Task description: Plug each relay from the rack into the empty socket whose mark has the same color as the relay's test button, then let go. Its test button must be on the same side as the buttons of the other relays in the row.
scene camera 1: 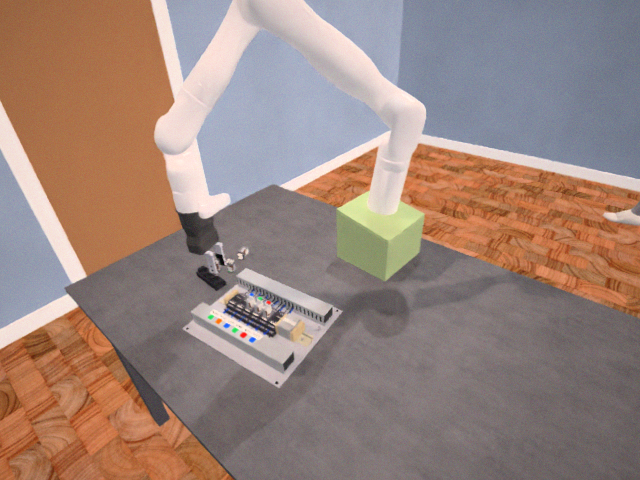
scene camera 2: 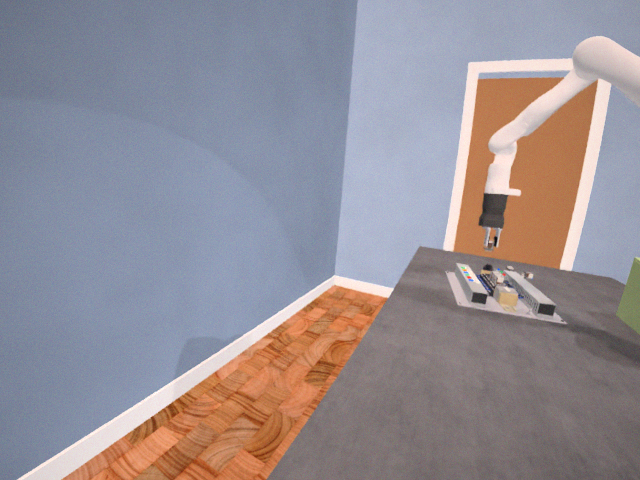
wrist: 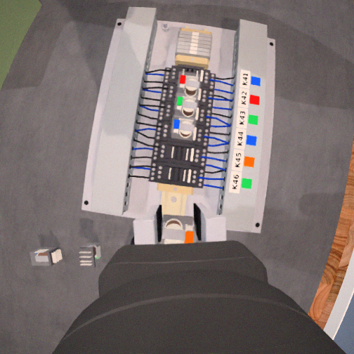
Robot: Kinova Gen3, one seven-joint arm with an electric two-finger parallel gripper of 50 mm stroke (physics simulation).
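Places are measured from the arm's base along level axes (x ahead, y left, z up), in centimetres.
Pixels of known places: gripper, fingertip midpoint: (scene camera 1: 218, 268) (scene camera 2: 490, 246); arm's base at its link origin: (scene camera 1: 382, 206).
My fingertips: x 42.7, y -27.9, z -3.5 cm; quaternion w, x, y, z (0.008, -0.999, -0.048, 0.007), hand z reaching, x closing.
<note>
Ahead of a thing's pixels: the offset from my fingertips to its top centre.
My gripper (scene camera 1: 216, 260) (scene camera 2: 491, 240) (wrist: 177, 216) is shut on the orange-button relay (wrist: 174, 234) and holds it raised; in the wrist view its button is on the right. The black rack {dy -11.1, dx -5.6, dz -10.3 cm} (scene camera 1: 210, 278) stands below the gripper. In the row, the red-button relay (wrist: 190, 85), green-button relay (wrist: 188, 106) and blue-button relay (wrist: 185, 129) have buttons on the left. Sockets beside K45 (wrist: 180, 152) and K46 (wrist: 178, 174) are empty; the one beside K41 is partly hidden. A relay with a greenish part {dy -8.3, dx -11.8, dz -8.2 cm} (wrist: 91, 255) (scene camera 1: 230, 265) lies tipped on the table.
Another loose relay {dy -9.9, dx -19.6, dz -9.9 cm} (wrist: 46, 256) (scene camera 1: 242, 253) lies on its side farther left in the wrist view. Grey ducts (wrist: 121, 110) (wrist: 246, 125) flank the socket row. A terminal block (wrist: 194, 42) is at the row's far end. The green arm base (scene camera 1: 379, 242) stands behind the panel.
</note>
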